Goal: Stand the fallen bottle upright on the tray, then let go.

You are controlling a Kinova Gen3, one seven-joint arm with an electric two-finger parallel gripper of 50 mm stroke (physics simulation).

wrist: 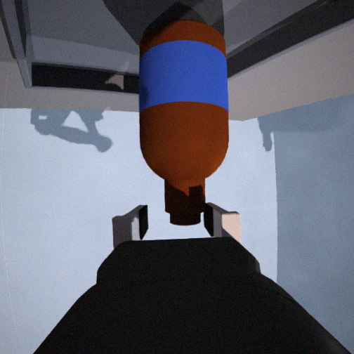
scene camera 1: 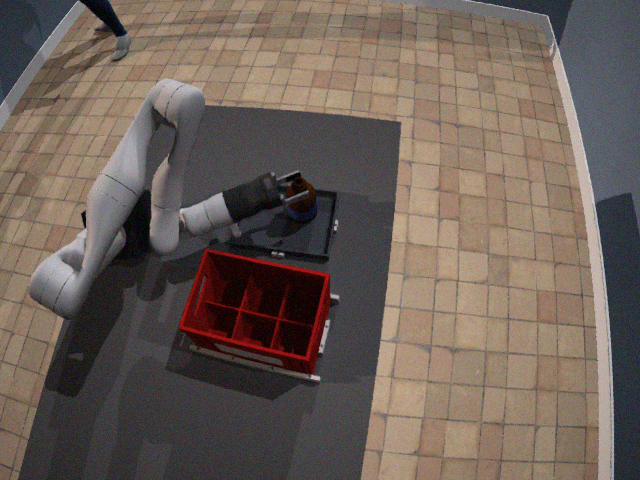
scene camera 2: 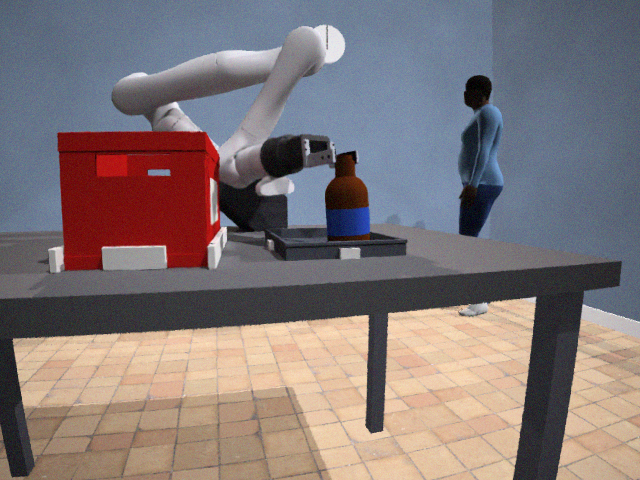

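Where they show: gripper, between the fingertips: (scene camera 1: 304,183) (scene camera 2: 346,156); arm's base, origin of its link: (scene camera 2: 220,173).
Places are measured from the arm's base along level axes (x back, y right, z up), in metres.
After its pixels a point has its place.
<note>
The brown bottle (scene camera 1: 302,200) {x -0.466, y -0.105, z -0.040 m} (scene camera 2: 347,198) {x -0.493, y -0.116, z -0.067 m} (wrist: 184,135) with a blue band stands upright on the dark tray (scene camera 1: 279,253) (scene camera 2: 305,253) (wrist: 80,77), towards its back right part in scene camera 1. My gripper (scene camera 1: 298,184) {x -0.473, y -0.125, z 0.003 m} (scene camera 2: 346,156) {x -0.473, y -0.125, z 0.003 m} (wrist: 175,215) is open at the height of the bottle's neck. Its two fingers stand on either side of the neck, with a gap on each side in the wrist view. The bottle's base is partly hidden behind the tray's wall in scene camera 2.
A red crate (scene camera 1: 258,345) {x -0.360, y 0.218, z -0.147 m} (scene camera 2: 134,201) {x -0.507, y 0.199, z -0.068 m} with six compartments stands beside the tray, held by white corner and side blocks. Both stand on the dark table (scene camera 1: 351,155) {x -0.594, y -0.326, z -0.155 m} (scene camera 2: 310,304) {x -0.673, y 0.026, z -0.177 m}. A person (scene camera 1: 111,23) (scene camera 2: 480,155) stands on the floor behind the table.
</note>
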